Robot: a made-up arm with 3 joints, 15 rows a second.
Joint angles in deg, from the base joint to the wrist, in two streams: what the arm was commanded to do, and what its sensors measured. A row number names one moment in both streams.
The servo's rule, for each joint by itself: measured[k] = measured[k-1] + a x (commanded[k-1-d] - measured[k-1]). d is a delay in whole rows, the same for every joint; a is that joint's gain. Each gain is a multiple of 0.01, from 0.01 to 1. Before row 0 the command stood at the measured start. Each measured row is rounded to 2 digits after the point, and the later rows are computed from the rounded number. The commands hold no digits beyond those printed.
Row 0, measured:
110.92, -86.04, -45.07
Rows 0 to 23, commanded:
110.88, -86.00, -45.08
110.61, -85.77, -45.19
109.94, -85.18, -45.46
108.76, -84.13, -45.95
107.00, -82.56, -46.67
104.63, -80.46, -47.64
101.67, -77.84, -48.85
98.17, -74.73, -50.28
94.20, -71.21, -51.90
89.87, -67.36, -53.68
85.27, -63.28, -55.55
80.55, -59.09, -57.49
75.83, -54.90, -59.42
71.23, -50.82, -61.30
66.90, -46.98, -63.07
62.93, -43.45, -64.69
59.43, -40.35, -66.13
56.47, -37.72, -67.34
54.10, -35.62, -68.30
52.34, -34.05, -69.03
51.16, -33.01, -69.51
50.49, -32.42, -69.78
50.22, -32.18, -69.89
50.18, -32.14, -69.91
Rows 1 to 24, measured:
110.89, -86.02, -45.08
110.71, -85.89, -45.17
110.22, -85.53, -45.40
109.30, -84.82, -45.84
107.85, -83.67, -46.50
105.82, -82.03, -47.41
103.21, -79.89, -48.56
100.03, -77.26, -49.94
96.36, -74.17, -51.51
92.27, -70.70, -53.25
87.86, -66.92, -55.09
83.25, -62.93, -57.01
78.58, -58.83, -58.94
73.95, -54.74, -60.83
69.51, -50.78, -62.62
65.36, -47.04, -64.28
61.62, -43.63, -65.76
58.38, -40.62, -67.02
55.68, -38.07, -68.04
53.58, -36.02, -68.83
52.06, -34.48, -69.37
51.07, -33.43, -69.70
50.53, -32.79, -69.85
50.31, -32.46, -69.90
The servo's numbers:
d 0
a 0.63 0.51 0.80

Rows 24 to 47, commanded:
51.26, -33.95, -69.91
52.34, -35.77, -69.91
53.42, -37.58, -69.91
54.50, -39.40, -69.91
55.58, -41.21, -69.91
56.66, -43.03, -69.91
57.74, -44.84, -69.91
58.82, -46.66, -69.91
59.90, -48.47, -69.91
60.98, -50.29, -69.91
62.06, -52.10, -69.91
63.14, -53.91, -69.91
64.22, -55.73, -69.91
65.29, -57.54, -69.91
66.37, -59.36, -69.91
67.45, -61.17, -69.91
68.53, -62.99, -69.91
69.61, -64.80, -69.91
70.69, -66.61, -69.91
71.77, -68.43, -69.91
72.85, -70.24, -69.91
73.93, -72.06, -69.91
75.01, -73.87, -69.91
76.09, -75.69, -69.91
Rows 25 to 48, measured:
50.91, -33.22, -69.91
51.81, -34.52, -69.91
52.82, -36.08, -69.91
53.88, -37.77, -69.91
54.95, -39.52, -69.91
56.03, -41.31, -69.91
57.11, -43.11, -69.91
58.19, -44.92, -69.91
59.27, -46.73, -69.91
60.35, -48.55, -69.91
61.43, -50.36, -69.91
62.51, -52.17, -69.91
63.59, -53.99, -69.91
64.66, -55.80, -69.91
65.74, -57.62, -69.91
66.82, -59.43, -69.91
67.90, -61.25, -69.91
68.98, -63.06, -69.91
70.06, -64.87, -69.91
71.14, -66.69, -69.91
72.22, -68.50, -69.91
73.30, -70.32, -69.91
74.38, -72.13, -69.91
75.46, -73.95, -69.91

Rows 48 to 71, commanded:
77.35, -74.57, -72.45
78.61, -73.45, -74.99
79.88, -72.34, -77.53
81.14, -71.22, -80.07
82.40, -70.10, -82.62
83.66, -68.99, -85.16
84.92, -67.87, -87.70
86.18, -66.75, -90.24
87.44, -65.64, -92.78
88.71, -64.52, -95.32
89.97, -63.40, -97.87
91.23, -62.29, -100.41
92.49, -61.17, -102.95
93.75, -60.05, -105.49
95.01, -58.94, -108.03
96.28, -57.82, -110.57
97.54, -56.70, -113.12
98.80, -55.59, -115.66
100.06, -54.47, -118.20
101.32, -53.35, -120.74
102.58, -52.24, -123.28
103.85, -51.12, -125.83
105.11, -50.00, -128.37
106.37, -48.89, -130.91
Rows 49 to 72, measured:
76.65, -74.27, -71.94
77.88, -73.85, -74.38
79.14, -73.08, -76.90
80.40, -72.13, -79.44
81.66, -71.09, -81.98
82.92, -70.02, -84.52
84.18, -68.92, -87.06
85.44, -67.81, -89.60
86.70, -66.70, -92.14
87.97, -65.59, -94.68
89.23, -64.47, -97.23
90.49, -63.36, -99.77
91.75, -62.24, -102.31
93.01, -61.12, -104.85
94.27, -60.01, -107.39
95.54, -58.89, -109.93
96.80, -57.77, -112.48
98.06, -56.66, -115.02
99.32, -55.54, -117.56
100.58, -54.42, -120.10
101.84, -53.31, -122.64
103.11, -52.19, -125.19
104.37, -51.07, -127.73
105.63, -49.96, -130.27

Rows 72 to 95, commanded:
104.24, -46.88, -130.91
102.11, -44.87, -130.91
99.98, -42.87, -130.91
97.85, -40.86, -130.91
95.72, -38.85, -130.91
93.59, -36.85, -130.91
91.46, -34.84, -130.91
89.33, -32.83, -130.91
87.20, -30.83, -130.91
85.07, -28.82, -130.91
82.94, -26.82, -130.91
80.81, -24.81, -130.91
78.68, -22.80, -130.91
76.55, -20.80, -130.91
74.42, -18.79, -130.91
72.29, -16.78, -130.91
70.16, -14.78, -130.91
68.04, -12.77, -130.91
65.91, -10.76, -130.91
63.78, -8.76, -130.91
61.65, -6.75, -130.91
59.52, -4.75, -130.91
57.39, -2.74, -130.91
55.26, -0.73, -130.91
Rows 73 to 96, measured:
104.75, -48.39, -130.78
103.09, -46.59, -130.88
101.13, -44.69, -130.90
99.06, -42.74, -130.91
96.96, -40.76, -130.91
94.84, -38.77, -130.91
92.71, -36.77, -130.91
90.58, -34.76, -130.91
88.45, -32.76, -130.91
86.32, -30.75, -130.91
84.19, -28.75, -130.91
82.06, -26.74, -130.91
79.93, -24.73, -130.91
77.80, -22.73, -130.91
75.67, -20.72, -130.91
73.54, -18.71, -130.91
71.41, -16.71, -130.91
69.29, -14.70, -130.91
67.16, -12.69, -130.91
65.03, -10.69, -130.91
62.90, -8.68, -130.91
60.77, -6.68, -130.91
58.64, -4.67, -130.91
56.51, -2.66, -130.91

